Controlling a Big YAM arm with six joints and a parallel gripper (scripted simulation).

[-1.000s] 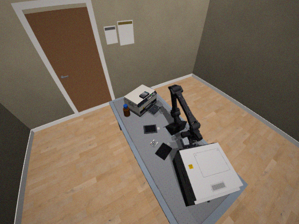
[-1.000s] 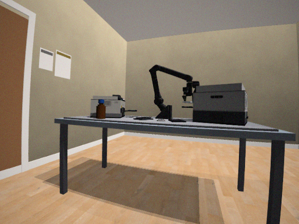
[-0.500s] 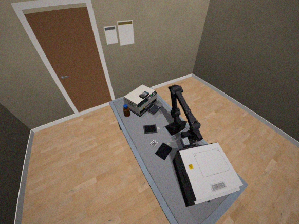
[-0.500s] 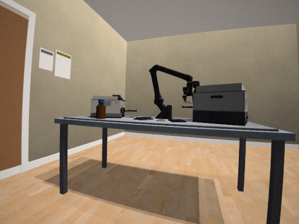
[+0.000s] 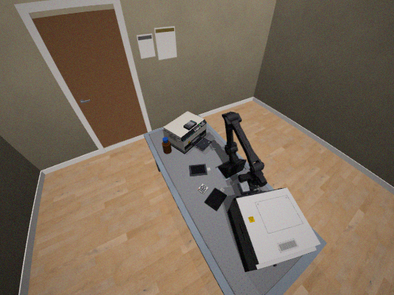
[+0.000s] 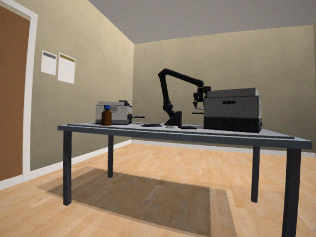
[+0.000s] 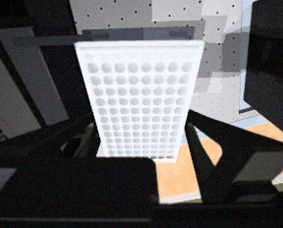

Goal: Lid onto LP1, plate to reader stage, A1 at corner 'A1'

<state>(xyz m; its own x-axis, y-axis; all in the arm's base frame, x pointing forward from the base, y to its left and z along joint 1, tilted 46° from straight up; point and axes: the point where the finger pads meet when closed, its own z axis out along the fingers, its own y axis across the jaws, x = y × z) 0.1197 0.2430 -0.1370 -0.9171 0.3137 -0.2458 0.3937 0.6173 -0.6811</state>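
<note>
My gripper is now right at the well plate. From my hand the other things lie so: bench position N1: 220 mm ahead, 100 mm to the right, 170 mm below; then grey-blue LP1 pad: 200 mm ahead, 430 mm to the right, 170 mm below; then dark see-through lid: 200 mm ahead, 420 mm to the right, 160 mm below.
</note>
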